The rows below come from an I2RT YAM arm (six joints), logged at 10 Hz.
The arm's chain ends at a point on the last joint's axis. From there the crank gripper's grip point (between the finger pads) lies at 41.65 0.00 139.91 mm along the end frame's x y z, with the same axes.
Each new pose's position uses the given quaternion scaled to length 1; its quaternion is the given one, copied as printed.
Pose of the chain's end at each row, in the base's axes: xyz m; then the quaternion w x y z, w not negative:
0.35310 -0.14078 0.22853 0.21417 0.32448 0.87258 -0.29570
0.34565 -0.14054 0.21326 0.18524 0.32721 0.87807 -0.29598
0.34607 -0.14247 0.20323 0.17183 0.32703 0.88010 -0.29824
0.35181 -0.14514 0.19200 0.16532 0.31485 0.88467 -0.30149
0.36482 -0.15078 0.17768 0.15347 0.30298 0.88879 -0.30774
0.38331 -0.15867 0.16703 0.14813 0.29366 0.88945 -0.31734
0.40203 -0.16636 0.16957 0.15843 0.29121 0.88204 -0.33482
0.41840 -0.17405 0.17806 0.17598 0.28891 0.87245 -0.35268
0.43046 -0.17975 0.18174 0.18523 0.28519 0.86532 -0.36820
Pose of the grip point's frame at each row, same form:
0.34949 -0.21412 0.10236 0.21417 0.32448 0.87258 -0.29570
0.33419 -0.21086 0.08585 0.18524 0.32721 0.87807 -0.29598
0.33081 -0.21194 0.07575 0.17183 0.32703 0.88010 -0.29824
0.33506 -0.21529 0.06508 0.16532 0.31485 0.88467 -0.30149
0.34486 -0.22183 0.05173 0.15347 0.30298 0.88879 -0.30774
0.36146 -0.23198 0.04270 0.14813 0.29366 0.88945 -0.31734
0.38135 -0.24493 0.04829 0.15843 0.29121 0.88204 -0.33482
0.40073 -0.25855 0.06034 0.17598 0.28891 0.87245 -0.35268
0.41391 -0.26881 0.06727 0.18523 0.28519 0.86532 -0.36820

